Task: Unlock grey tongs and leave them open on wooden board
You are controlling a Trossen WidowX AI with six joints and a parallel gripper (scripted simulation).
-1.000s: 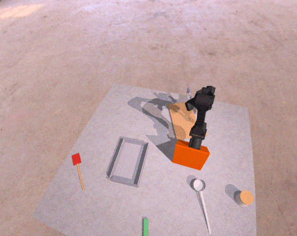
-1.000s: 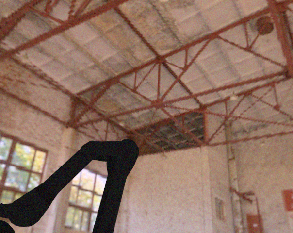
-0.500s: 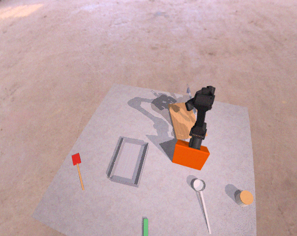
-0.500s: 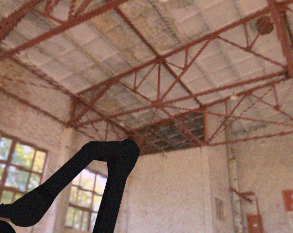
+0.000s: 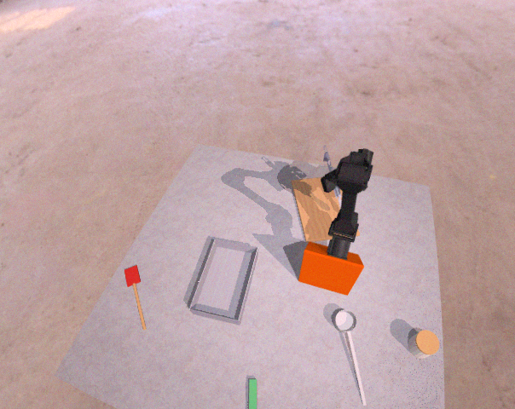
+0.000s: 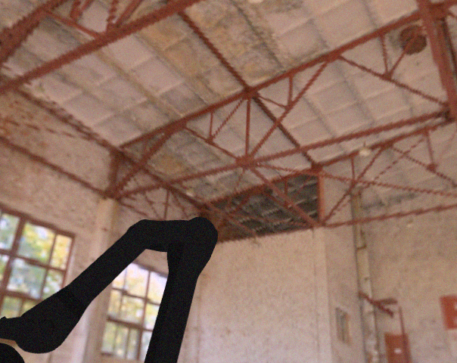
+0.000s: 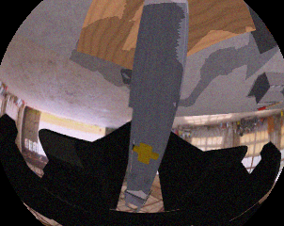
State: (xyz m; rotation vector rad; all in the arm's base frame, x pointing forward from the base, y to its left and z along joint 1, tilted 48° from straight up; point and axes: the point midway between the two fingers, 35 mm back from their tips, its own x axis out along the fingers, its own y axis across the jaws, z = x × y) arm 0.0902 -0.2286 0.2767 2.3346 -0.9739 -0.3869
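My gripper tip is now 3 cm past the yellow lock piece, 2 cm to the right of it and 2 cm below it. Also, from my gripper tip: wooden board: 18 cm below, 2 cm to the left, 1 cm behind; then cork-lidded jar: 52 cm to the left, 49 cm behind, 16 cm below; then roasting tin: 51 cm to the left, 25 cm ahead, 16 cm below.
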